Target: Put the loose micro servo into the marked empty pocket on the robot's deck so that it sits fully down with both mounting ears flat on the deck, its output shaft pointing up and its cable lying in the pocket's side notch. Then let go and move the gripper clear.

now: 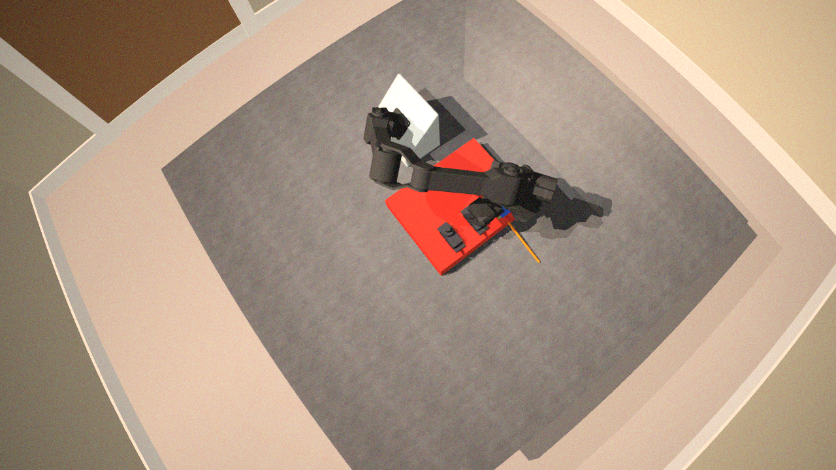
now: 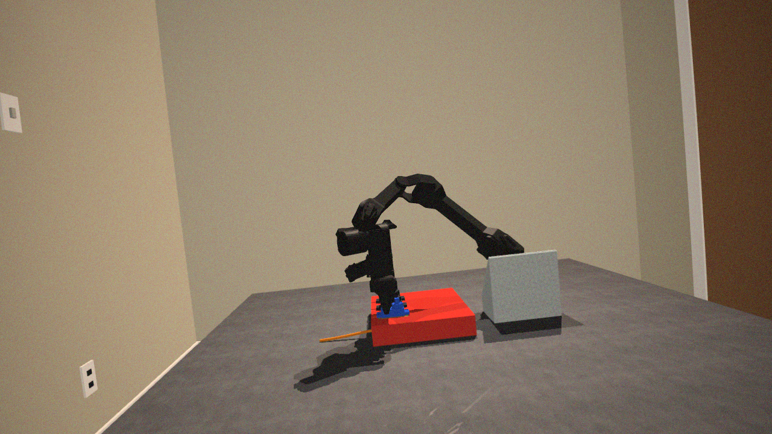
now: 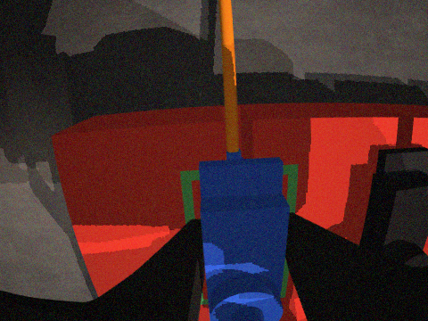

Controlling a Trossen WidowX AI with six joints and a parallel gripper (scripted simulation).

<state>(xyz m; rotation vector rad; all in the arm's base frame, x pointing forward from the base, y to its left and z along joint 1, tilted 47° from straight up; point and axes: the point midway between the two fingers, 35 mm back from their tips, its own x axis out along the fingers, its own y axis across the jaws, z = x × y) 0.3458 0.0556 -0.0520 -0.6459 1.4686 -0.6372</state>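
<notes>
The red deck is 120 mm behind my gripper tip, 80 mm to the right of it and 30 mm below it.
</notes>
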